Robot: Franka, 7 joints.
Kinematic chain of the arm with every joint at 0, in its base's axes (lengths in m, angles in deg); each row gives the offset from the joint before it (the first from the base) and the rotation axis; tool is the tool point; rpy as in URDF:
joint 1: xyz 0 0 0.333 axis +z
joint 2: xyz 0 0 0 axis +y
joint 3: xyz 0 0 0.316 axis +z
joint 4: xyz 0.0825 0 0 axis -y
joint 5: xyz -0.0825 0 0.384 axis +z
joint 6: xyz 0 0 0 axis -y
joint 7: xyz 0.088 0 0 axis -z
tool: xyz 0 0 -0.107 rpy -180 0 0
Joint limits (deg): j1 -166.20..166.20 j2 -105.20..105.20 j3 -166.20..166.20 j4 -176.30..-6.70 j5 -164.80..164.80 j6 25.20..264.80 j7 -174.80..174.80
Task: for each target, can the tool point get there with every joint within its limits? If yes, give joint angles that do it. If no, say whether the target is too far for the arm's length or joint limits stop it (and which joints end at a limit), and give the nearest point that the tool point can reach.
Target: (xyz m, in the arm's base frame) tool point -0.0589 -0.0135 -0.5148
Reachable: no: joint limits stop it (at a limit: joint 1, joint 2) | nearest point -0.1157 -0.0277 -0.3347 | short by 0.189 m
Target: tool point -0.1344 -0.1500 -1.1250
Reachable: no: too far | nearest point -0.1667 -0.1860 -0.3597 | short by 0.767 m
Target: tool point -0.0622 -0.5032 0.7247
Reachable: yes | joints -135.13 82.99 120.38 -78.39 77.69 47.93 -124.63
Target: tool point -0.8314 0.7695 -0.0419
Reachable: no: too far | nearest point -0.5977 0.5532 0.0635 | short by 0.335 m
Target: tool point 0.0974 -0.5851 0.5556
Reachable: yes | joints 62.36 -82.82 -51.49 -56.93 134.13 245.33 -148.58
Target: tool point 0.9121 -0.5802 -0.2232
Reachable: no: too far | nearest point 0.6437 -0.4094 -0.0595 | short by 0.358 m
